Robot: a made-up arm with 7 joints.
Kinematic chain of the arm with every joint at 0, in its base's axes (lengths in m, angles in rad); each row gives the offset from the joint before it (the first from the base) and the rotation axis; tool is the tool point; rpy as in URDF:
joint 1: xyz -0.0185 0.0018 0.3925 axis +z
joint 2: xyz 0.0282 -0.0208 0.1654 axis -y
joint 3: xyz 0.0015 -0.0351 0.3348 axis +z
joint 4: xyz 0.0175 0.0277 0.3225 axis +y
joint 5: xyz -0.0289 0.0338 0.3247 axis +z
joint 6: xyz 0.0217 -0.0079 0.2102 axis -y
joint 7: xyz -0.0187 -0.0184 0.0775 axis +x
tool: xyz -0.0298 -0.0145 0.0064 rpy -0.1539 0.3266 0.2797
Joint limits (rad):
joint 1: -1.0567..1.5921
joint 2: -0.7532..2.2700
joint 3: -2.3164..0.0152
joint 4: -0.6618..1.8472
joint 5: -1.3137..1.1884
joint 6: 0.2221..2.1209
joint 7: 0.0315..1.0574
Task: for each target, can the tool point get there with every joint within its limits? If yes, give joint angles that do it. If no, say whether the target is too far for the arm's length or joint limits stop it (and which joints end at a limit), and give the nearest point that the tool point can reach.
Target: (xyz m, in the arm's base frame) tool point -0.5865 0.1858 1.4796
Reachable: yes | joints -0.2223 0.4634 -0.6058 -0.3007 0.3524 1.5901 0.8788
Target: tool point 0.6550 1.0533 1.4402
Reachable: no: too far | nearest point 0.5402 0.8740 1.3224 | short by 0.243 m
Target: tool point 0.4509 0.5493 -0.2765
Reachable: no: joint limits stop it (at a limit: joint 1, joint 2, joint 4, joint 7) | nearest point -0.0626 0.6784 -0.2667 | short by 0.530 m
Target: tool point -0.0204 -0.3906 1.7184
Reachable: yes | joints 1.2713 0.3766 -1.6634 0.2525 -0.4776 0.7326 0.3218
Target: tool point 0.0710 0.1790 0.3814
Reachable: no: joint limits stop it (at a limit: joint 2, joint 3, joint 4, joint 5, joint 6) | nearest point 0.3073 0.6469 0.6323 | short by 0.581 m
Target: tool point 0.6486 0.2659 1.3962
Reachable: yes | joints 0.6508 -0.3923 -0.4885 0.8299 0.1217 1.7421 0.4985
